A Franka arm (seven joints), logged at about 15 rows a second.
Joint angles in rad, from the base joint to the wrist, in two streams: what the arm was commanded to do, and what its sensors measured. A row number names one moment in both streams.
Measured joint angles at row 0:
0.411 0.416 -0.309 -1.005 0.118 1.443 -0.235
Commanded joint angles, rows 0 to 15:
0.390 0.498 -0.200 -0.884 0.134 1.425 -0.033
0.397 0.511 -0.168 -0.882 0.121 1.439 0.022
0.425 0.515 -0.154 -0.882 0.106 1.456 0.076
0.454 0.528 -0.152 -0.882 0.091 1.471 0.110
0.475 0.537 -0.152 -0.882 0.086 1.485 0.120
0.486 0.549 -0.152 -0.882 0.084 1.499 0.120
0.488 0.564 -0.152 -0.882 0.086 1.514 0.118
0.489 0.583 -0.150 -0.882 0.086 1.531 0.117
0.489 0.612 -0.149 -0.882 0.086 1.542 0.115
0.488 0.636 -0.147 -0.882 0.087 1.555 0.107
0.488 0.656 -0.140 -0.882 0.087 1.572 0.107
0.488 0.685 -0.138 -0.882 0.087 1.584 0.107
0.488 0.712 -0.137 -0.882 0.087 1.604 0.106
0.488 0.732 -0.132 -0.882 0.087 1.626 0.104
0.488 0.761 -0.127 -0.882 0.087 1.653 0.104
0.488 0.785 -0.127 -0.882 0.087 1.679 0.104
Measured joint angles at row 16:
0.494 0.735 -0.142 -0.930 0.102 1.652 0.097
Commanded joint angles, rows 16 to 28:
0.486 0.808 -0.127 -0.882 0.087 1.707 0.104
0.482 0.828 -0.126 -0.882 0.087 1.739 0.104
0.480 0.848 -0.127 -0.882 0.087 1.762 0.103
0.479 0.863 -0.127 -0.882 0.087 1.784 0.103
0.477 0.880 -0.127 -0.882 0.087 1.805 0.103
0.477 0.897 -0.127 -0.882 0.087 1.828 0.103
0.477 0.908 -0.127 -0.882 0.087 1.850 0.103
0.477 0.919 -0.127 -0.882 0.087 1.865 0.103
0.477 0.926 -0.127 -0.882 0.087 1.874 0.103
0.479 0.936 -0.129 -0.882 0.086 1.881 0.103
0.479 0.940 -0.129 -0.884 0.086 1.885 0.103
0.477 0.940 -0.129 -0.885 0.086 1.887 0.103
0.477 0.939 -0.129 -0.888 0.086 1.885 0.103
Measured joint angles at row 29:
0.484 0.927 -0.138 -0.927 0.102 1.888 0.097
